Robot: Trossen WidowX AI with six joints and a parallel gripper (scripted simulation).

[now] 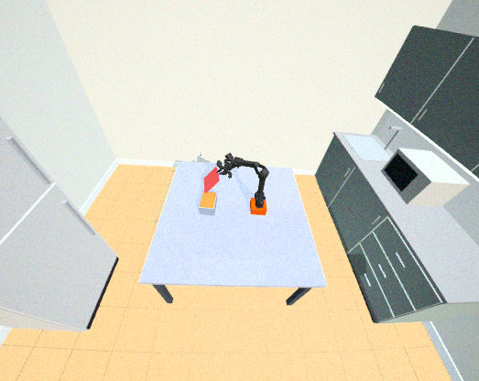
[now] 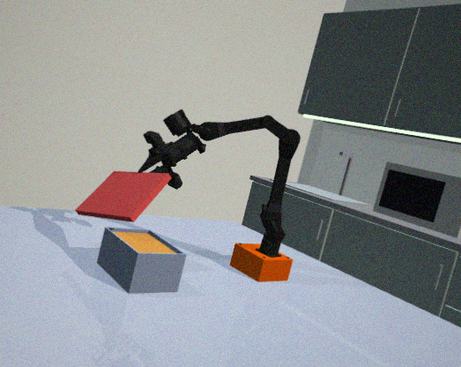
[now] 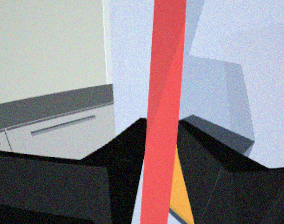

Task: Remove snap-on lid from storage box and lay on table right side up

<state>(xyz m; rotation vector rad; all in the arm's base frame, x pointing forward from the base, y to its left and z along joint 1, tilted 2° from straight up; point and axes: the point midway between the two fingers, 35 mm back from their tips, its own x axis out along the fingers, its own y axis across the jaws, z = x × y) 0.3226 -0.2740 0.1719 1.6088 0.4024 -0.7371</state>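
The red lid is 60 mm ahead of my gripper tip, 10 mm to the left of it and 50 mm below it. The rest, counted from my gripper tip: grey storage box (100 mm ahead, 180 mm to the left, 180 mm below).
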